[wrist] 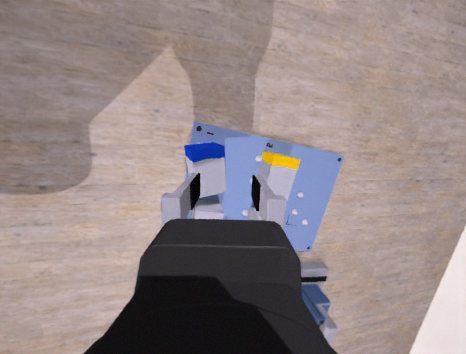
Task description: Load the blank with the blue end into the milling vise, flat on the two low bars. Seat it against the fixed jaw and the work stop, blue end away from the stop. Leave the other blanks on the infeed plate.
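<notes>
The blank with the blue end lies on the left part of the infeed plate, blue end toward the top of the view. My gripper is open and empty, above the plate. The left fingertip overlaps the lower part of this blank in the view, and the right fingertip is between the two blanks and overlaps the yellow-ended one's left edge. The height above them is hard to tell. The milling vise shows in part at the lower right; its bars and work stop cannot be made out behind the gripper body.
A blank with a yellow end lies on the right part of the plate. A pale block shows below the blue-ended blank. Small white pins stand on the plate. A white surface shows at the lower right edge.
</notes>
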